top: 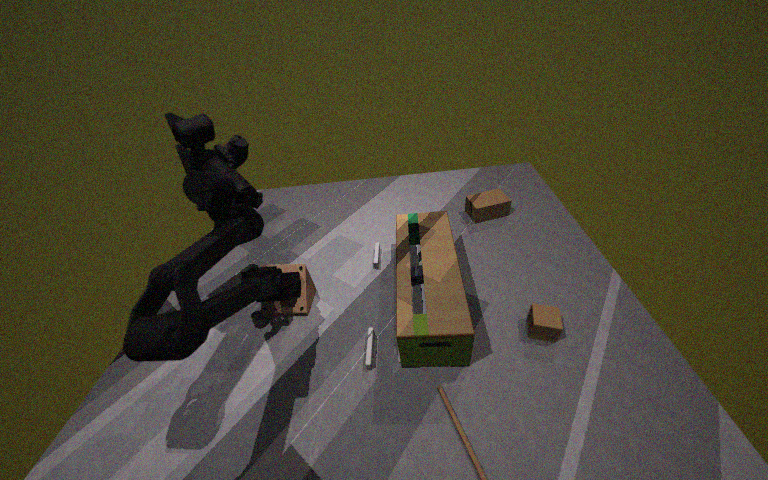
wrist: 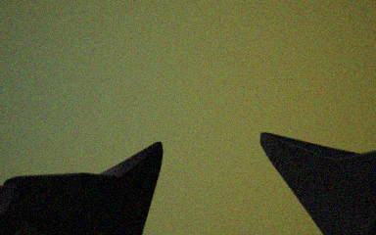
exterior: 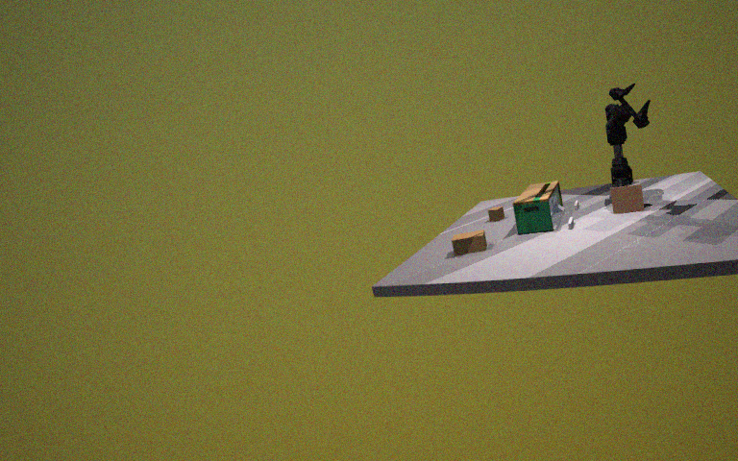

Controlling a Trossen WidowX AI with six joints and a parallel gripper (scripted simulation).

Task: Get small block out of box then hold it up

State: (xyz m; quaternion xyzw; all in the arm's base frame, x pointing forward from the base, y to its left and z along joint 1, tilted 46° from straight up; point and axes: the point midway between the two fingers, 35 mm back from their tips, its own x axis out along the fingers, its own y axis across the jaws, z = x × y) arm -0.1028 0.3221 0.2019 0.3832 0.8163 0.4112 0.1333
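My gripper tip is 46 cm short of the box, 9 cm to the left of it and 39 cm above it. Also, from my gripper tip: thin tan stick: 54 cm ahead, 41 cm to the right, 45 cm below.
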